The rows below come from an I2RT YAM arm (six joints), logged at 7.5 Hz.
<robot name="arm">
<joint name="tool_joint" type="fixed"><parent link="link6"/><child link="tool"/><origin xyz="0 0 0" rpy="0 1.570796 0"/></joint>
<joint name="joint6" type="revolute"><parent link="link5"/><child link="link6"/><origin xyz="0.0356 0 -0.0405"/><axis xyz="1 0 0"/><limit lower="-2.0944" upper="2.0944"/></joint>
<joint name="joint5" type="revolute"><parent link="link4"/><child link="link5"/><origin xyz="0.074 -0.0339 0.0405"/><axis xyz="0 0 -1"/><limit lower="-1.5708" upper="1.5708"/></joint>
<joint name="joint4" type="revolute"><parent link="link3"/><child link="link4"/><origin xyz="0.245 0.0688 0.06"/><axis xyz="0 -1 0"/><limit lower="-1.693" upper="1.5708"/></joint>
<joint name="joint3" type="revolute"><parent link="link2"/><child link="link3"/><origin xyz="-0.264 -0.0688 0"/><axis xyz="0 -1 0"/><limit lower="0" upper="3.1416"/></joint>
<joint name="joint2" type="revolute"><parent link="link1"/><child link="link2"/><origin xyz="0.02 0.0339 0.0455"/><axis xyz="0 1 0"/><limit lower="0" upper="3.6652"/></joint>
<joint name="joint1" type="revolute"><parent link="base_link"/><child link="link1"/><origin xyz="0 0 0.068"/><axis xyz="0 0 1"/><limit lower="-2.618" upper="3.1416"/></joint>
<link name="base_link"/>
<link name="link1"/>
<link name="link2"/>
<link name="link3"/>
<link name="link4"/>
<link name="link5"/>
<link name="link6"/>
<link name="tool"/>
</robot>
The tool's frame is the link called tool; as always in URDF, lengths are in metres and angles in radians.
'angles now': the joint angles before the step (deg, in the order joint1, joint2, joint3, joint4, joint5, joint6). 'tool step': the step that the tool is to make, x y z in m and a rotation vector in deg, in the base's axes. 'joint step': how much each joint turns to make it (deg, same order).
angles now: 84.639, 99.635, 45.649, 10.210, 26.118, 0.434
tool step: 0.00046, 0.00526, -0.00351, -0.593, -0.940, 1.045
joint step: -0.001, 1.570, 0.835, 0.937, -0.072, -1.603
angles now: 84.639, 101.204, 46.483, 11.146, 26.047, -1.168
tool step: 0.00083, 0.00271, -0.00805, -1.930, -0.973, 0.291
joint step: -0.044, 1.919, 0.532, 0.080, 0.562, -1.180
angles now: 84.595, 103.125, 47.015, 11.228, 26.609, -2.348
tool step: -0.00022, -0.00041, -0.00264, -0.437, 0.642, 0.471
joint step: -0.043, 0.325, -0.125, -0.074, -0.787, 0.064
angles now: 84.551, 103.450, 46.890, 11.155, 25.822, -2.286
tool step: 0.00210, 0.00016, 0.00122, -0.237, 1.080, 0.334
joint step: -0.472, -0.191, 0.366, -0.974, -1.315, 0.176
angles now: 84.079, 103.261, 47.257, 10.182, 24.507, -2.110
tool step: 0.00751, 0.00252, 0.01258, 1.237, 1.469, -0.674
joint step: -1.350, -1.456, 1.658, -2.336, -1.615, 0.701
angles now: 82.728, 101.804, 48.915, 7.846, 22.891, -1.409
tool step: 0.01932, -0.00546, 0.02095, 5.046, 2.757, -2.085
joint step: -3.660, -3.771, -0.039, 0.237, -3.552, 1.606
